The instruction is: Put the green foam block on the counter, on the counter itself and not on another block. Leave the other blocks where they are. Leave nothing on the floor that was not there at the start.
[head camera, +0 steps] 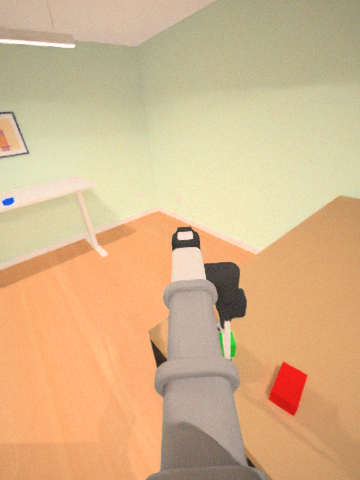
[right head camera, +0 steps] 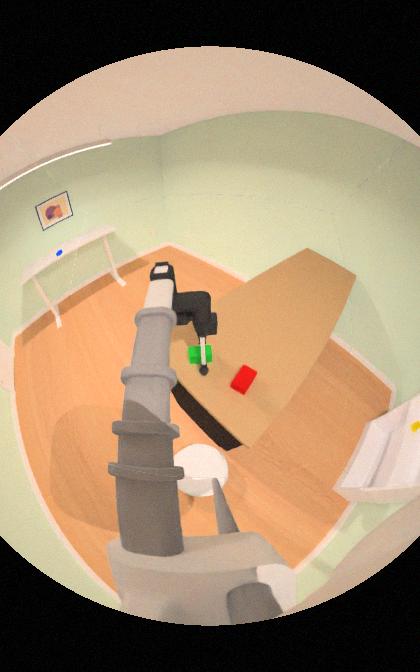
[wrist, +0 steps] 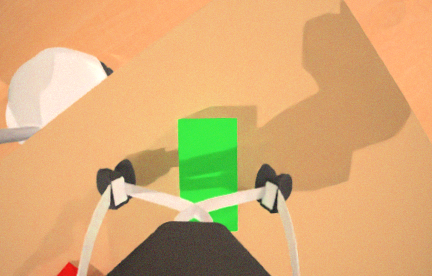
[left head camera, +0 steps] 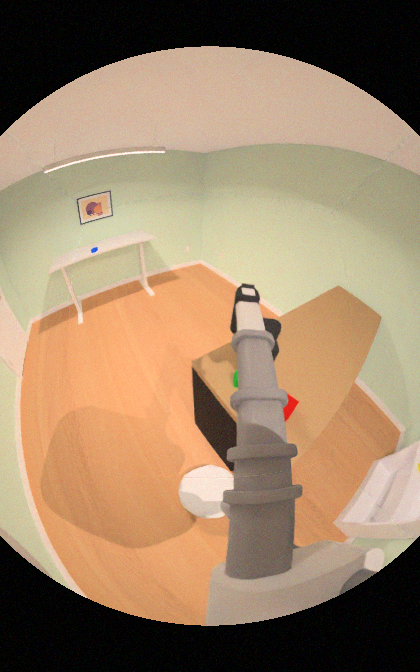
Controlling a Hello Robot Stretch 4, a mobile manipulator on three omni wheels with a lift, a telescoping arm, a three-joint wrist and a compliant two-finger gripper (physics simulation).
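Frame: origin at the robot's base, x down, y ahead, z right, level; millimetres.
Where they show: gripper, fingertip midpoint: (head camera: 222, 351) (wrist: 196, 177).
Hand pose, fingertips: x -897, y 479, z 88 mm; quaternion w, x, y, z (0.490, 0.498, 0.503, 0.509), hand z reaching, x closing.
Note:
Things, the pixels of their top centre, and the offset from my fingertips. Level surfaces: height alone.
- green foam block, middle of its top: (wrist: 208, 177) (head camera: 218, 339) dx -45, dy +9, dz -11 mm
- wooden counter, its level: dx +15 mm
- red block, middle of its top: (head camera: 289, 382) dx -30, dy -114, dz +146 mm
- white table, its level: dx -26 mm
The green foam block (head camera: 232, 345) (left head camera: 236, 378) (right head camera: 193, 355) (wrist: 208, 135) lies on the wooden counter (head camera: 300, 300) (left head camera: 325, 340) (right head camera: 280, 300) (wrist: 240, 50), near the counter's end and apart from the red block. My gripper (right head camera: 203, 369) (wrist: 196, 177) is open over the green block. In the wrist view its fingertips stand on either side of the block, with a gap on each side. The arm hides part of the block in the head camera and left head camera views. The red block (head camera: 289, 387) (left head camera: 291, 406) (right head camera: 244, 380) (wrist: 68, 270) lies on the counter nearby.
A blue block (head camera: 8, 201) (left head camera: 94, 249) (right head camera: 59, 253) lies on a white table (head camera: 60, 185) by the far wall. A yellow block (right head camera: 416, 426) is at a white open unit (right head camera: 380, 495) on the right. A white round object (right head camera: 202, 465) (wrist: 60, 85) stands beside the counter.

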